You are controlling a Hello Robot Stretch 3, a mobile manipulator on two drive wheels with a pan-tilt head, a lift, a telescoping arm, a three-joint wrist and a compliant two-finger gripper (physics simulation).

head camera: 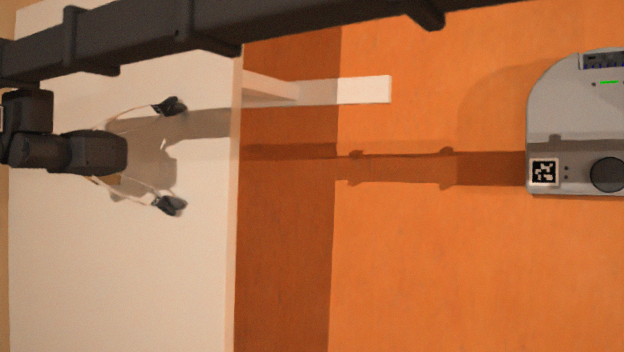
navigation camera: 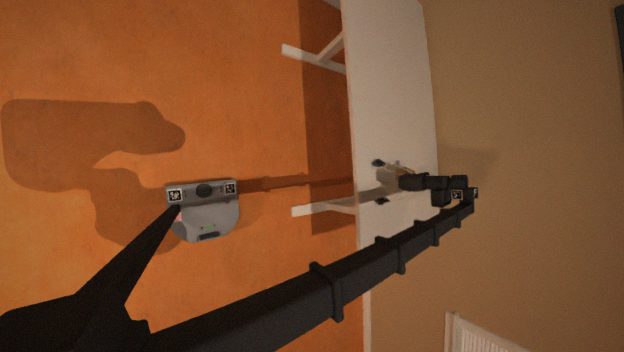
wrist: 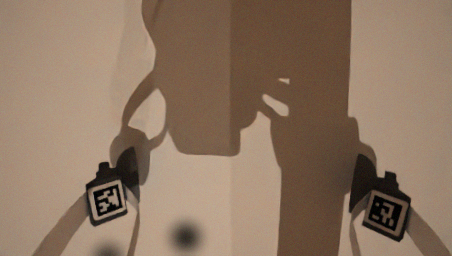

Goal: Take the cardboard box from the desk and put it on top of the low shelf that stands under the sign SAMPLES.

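Where they show: gripper, fingertip midpoint: [head camera: 181,156] [navigation camera: 375,182] [wrist: 243,171]; robot's base, origin of the base link: [head camera: 607,173] [navigation camera: 203,190].
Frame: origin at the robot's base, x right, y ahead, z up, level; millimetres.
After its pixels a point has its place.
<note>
The cardboard box [head camera: 114,179] {x 816, y 20, z 735 mm} [navigation camera: 401,171] {x 812, y 10, z 749 mm} is on the white desk [head camera: 125,275] {x 803, y 205, z 721 mm} [navigation camera: 390,75] {x 845, y 498, z 721 mm} [wrist: 410,75] {x 717, y -141, z 720 mm}. Small brown parts of it show beside and under the gripper's dark body; the rest is hidden. It does not show in the wrist view. My gripper [head camera: 171,156] {x 645, y -21, z 720 mm} [navigation camera: 380,182] {x 645, y -21, z 720 mm} [wrist: 243,171] {x 645, y -21, z 720 mm} is open above the desk, pointing toward the front edge. Its fingertips are wide apart with bare desk and shadow showing between them, and they lie farther toward the front edge than the visible parts of the box. The low shelf and the sign SAMPLES do not show.
My long dark arm [head camera: 150,40] {x 296, y -85, z 1067 mm} [navigation camera: 330,285] {x 106, y -83, z 1072 mm} reaches over the desk to its wall side. My base [head camera: 565,115] {x 87, y -123, z 160 mm} [navigation camera: 210,220] {x 14, y -157, z 159 mm} stands on the orange floor, apart from the desk. A white desk foot [head camera: 365,90] [navigation camera: 302,211] sticks out. A white slatted object [navigation camera: 452,325] {x 1254, y -1051, z 801 mm} is near the wall.
</note>
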